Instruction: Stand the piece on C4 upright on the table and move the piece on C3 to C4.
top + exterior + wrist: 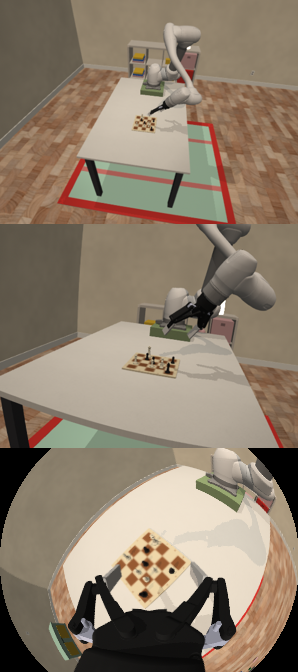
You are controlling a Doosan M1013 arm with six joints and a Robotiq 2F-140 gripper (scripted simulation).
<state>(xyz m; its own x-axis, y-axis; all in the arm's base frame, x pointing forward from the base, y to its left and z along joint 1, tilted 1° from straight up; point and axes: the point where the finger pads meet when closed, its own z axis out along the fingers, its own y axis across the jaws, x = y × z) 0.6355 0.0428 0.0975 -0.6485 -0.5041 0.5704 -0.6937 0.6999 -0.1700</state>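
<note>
Now: the chessboard 150 mm below my hand and 90 mm to the right of it. From my hand the other things lie so: black chess piece: 130 mm below, 80 mm ahead, 20 mm to the right; tall white piece: 130 mm to the right, 120 mm below, 80 mm behind.
</note>
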